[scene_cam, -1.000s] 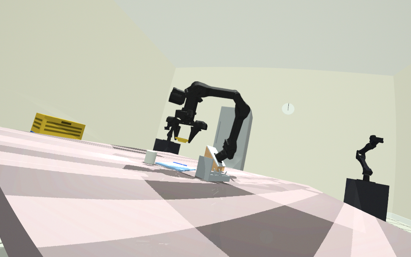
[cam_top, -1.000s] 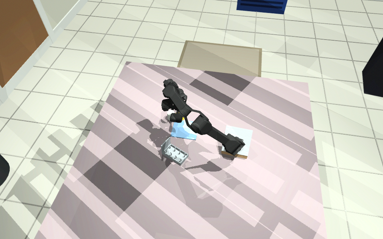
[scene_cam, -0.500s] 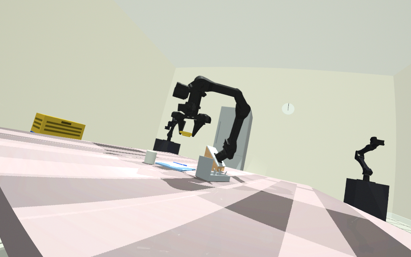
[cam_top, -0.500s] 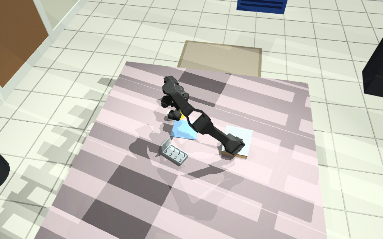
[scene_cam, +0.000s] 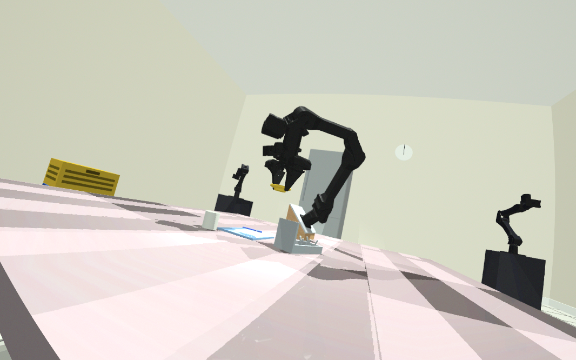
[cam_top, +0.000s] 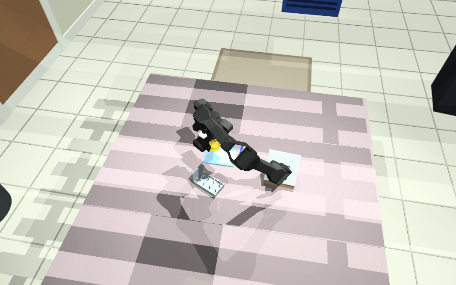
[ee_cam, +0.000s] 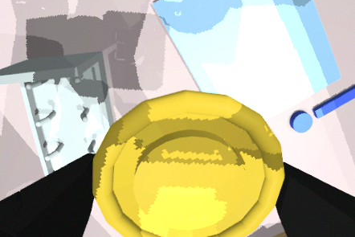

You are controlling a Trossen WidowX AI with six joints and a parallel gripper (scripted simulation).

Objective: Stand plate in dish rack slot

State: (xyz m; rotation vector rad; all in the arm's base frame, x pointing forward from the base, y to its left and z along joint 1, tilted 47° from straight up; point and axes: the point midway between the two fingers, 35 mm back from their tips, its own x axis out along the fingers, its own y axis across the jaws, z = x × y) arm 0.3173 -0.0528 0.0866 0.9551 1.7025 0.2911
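My gripper tip is now 140 mm above the grey dish rack and 100 mm to the right of it. The rest, counted from my gripper tip: yellow plate 10 mm above; white cup 140 mm to the right, 140 mm below, 110 mm ahead.
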